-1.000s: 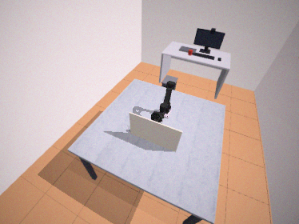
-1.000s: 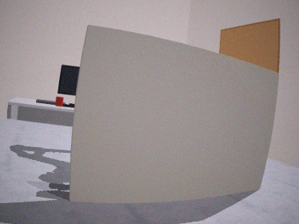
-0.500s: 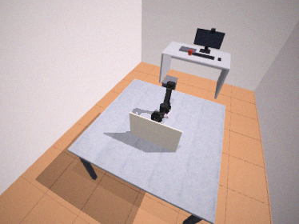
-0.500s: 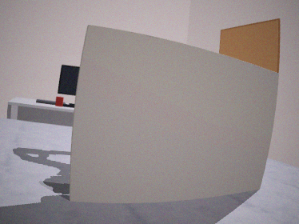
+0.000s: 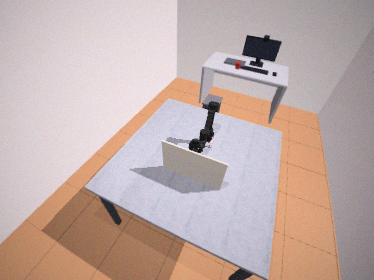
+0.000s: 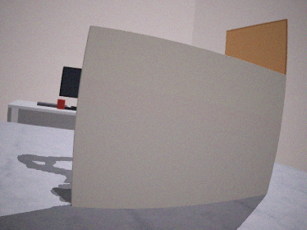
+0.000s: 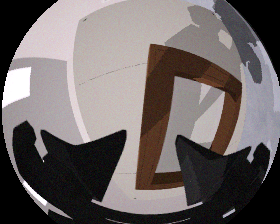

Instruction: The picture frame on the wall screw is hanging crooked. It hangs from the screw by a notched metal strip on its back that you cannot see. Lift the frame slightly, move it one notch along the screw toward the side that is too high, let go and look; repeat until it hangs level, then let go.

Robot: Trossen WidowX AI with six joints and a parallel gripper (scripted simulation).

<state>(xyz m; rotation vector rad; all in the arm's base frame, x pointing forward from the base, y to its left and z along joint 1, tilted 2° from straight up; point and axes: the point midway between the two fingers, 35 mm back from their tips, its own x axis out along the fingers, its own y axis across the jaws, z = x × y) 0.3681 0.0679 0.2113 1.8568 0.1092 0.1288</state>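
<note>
Now: the brown wooden picture frame 20 mm to the left of my gripper tip and 50 mm below it. From my gripper tip the other things lie so: wall panel (20 mm ahead, 60 mm below).
</note>
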